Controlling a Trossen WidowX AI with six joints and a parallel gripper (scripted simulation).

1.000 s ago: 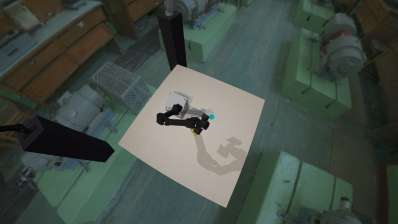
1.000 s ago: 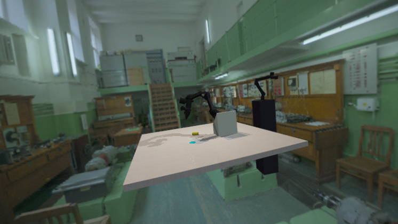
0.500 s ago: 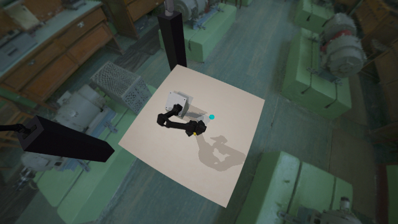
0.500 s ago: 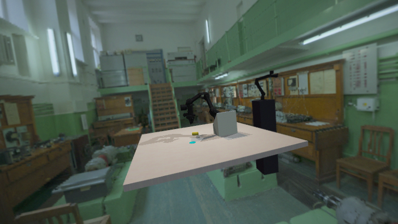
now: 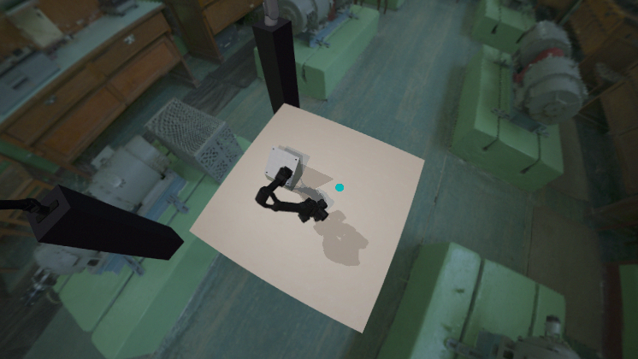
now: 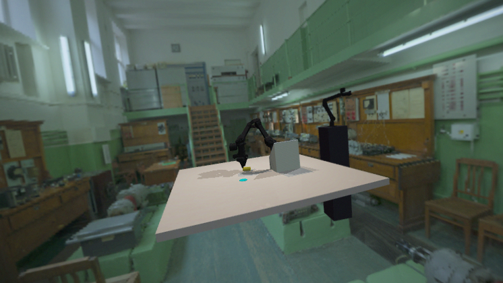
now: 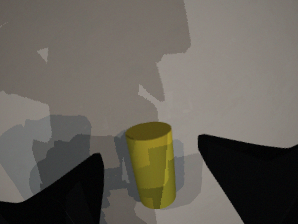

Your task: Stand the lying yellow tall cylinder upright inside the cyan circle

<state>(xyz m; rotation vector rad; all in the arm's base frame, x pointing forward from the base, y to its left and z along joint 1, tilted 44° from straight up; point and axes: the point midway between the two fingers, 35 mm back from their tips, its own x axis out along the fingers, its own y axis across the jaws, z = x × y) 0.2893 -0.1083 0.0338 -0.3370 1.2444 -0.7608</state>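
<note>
Now: the yellow tall cylinder 20 mm below my gripper tip, 20 mm behind it and 10 mm to the left of it. Round my gripper tip: cyan circle 270 mm to the left, 30 mm below, 30 mm ahead.
</note>
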